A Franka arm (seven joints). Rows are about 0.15 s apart.
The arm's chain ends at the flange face. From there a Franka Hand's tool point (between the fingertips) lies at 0.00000 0.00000 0.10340 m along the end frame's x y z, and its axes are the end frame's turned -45 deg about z.
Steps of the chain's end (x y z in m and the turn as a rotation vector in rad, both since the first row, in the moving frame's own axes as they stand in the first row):
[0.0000 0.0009 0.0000 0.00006 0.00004 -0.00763]
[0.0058 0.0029 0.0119 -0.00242 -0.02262 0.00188]
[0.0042 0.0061 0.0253 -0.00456 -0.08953 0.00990]
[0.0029 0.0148 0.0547 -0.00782 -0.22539 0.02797]
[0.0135 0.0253 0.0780 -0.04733 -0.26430 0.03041]
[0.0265 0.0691 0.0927 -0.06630 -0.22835 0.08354]
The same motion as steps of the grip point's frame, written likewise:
[-0.0006 0.0006 0.0000 0.00001 0.00007 -0.00763]
[0.0002 0.0047 0.0119 0.01428 -0.01771 0.00188]
[-0.0082 0.0010 0.0249 0.06008 -0.06653 0.00990]
[-0.0251 -0.0035 0.0521 0.15385 -0.16490 0.02797]
[-0.0306 0.0114 0.0743 0.15342 -0.22036 0.03041]
[-0.0509 0.0550 0.0898 0.11459 -0.20835 0.08354]

